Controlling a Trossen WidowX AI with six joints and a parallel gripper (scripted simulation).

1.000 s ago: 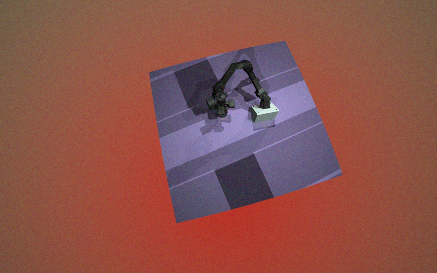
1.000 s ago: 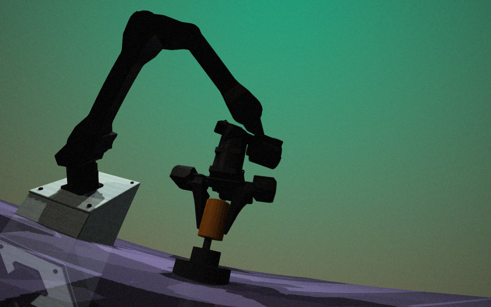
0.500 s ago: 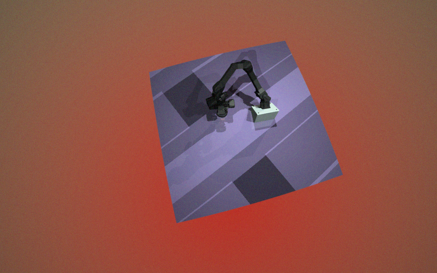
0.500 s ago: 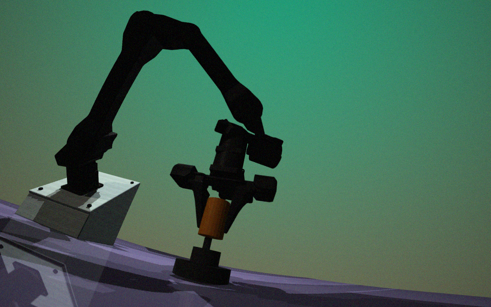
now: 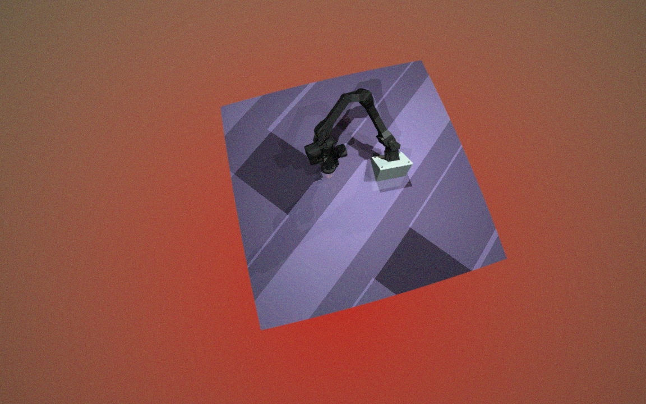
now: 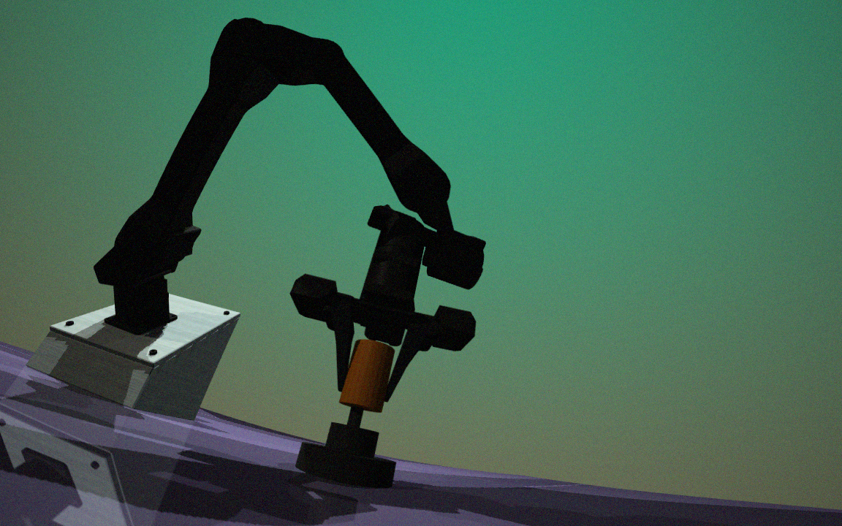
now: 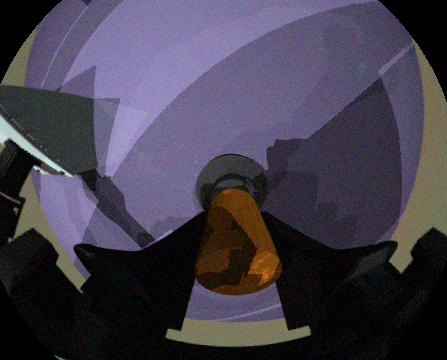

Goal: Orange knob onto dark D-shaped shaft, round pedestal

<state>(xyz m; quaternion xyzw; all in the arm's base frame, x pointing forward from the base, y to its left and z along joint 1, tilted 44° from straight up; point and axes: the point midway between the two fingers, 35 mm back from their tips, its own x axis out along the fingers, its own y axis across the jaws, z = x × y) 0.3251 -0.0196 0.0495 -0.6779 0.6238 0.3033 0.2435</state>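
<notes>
Right now the orange knob is 20 mm above my gripper tip. Round my gripper tip: dark round pedestal 40 mm below.
</notes>
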